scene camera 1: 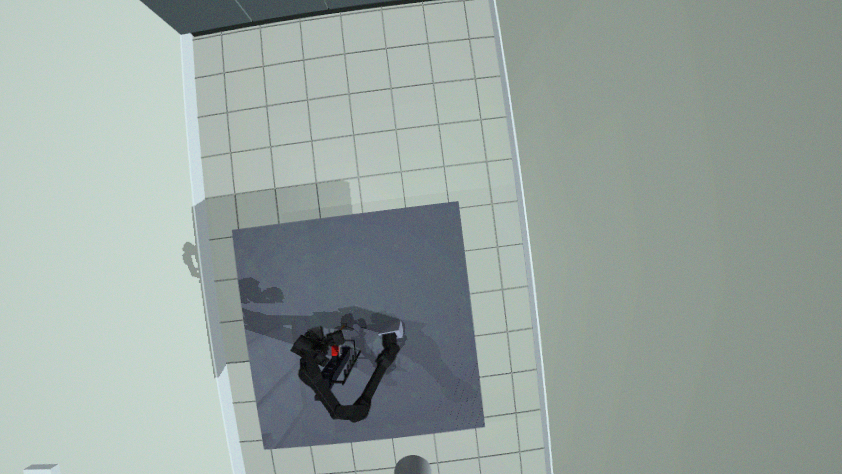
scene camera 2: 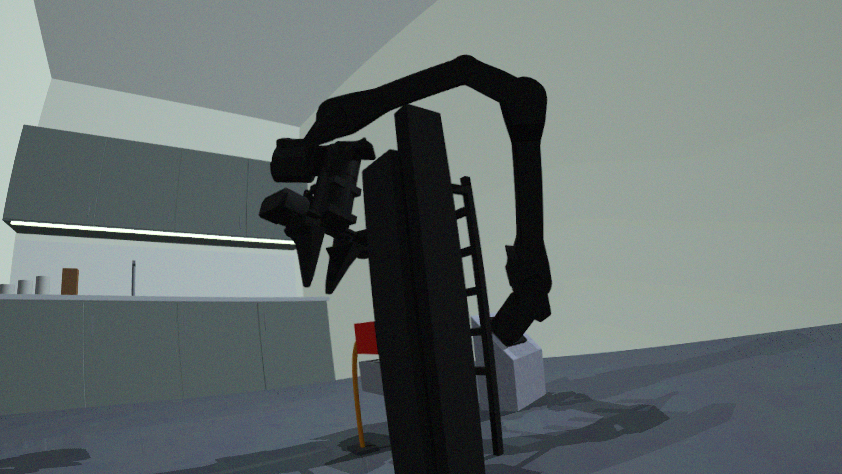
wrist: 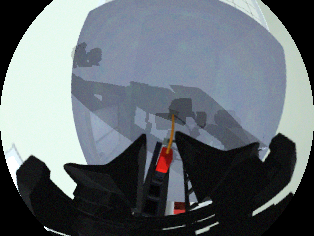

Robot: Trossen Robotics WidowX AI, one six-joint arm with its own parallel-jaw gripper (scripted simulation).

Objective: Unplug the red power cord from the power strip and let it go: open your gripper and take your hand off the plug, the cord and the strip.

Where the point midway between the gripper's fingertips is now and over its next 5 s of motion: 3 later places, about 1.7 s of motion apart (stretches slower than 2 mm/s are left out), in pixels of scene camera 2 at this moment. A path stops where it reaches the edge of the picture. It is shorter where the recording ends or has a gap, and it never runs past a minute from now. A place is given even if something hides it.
My gripper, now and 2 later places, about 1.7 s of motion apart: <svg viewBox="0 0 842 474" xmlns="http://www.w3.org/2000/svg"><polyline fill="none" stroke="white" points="317,290 367,323 352,330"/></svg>
